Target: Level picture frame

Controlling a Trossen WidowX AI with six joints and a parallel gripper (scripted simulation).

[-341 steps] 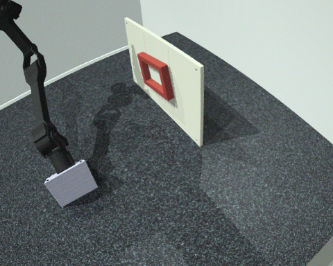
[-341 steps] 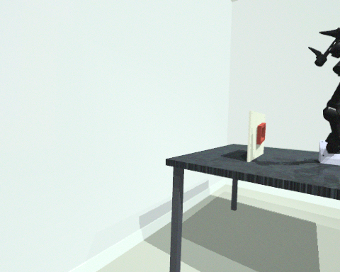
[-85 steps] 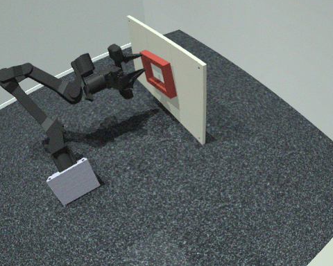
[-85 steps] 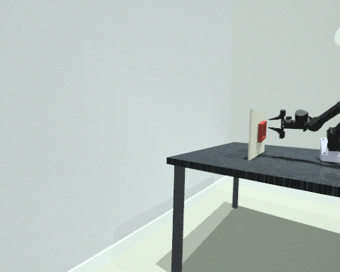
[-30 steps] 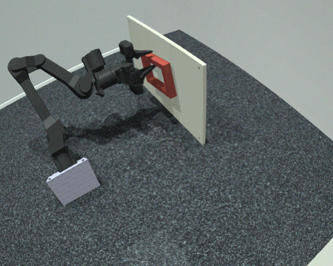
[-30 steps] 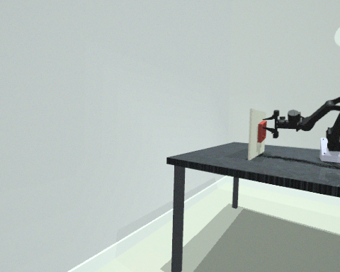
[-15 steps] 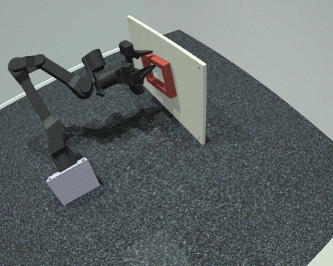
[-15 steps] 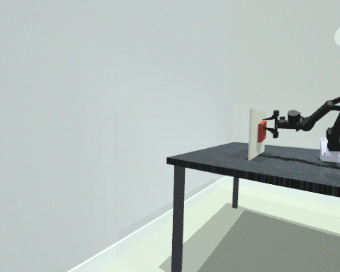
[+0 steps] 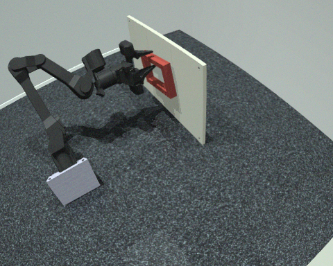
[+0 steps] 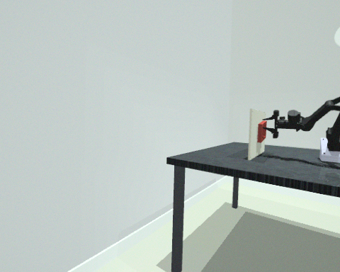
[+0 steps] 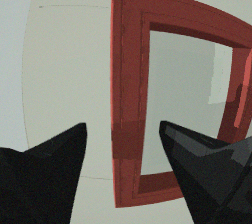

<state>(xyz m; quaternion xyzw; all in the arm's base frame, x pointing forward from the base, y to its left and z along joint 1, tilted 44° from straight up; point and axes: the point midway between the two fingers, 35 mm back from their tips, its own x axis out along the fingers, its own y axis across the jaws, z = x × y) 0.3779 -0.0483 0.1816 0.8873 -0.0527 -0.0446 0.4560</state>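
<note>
Now: gripper tip 1 cm short of the picture frame, 1 cm to the left of it and 5 cm above it. Round my gripper tip: wall board 2 cm ahead, 1 cm to the right, 7 cm below.
</note>
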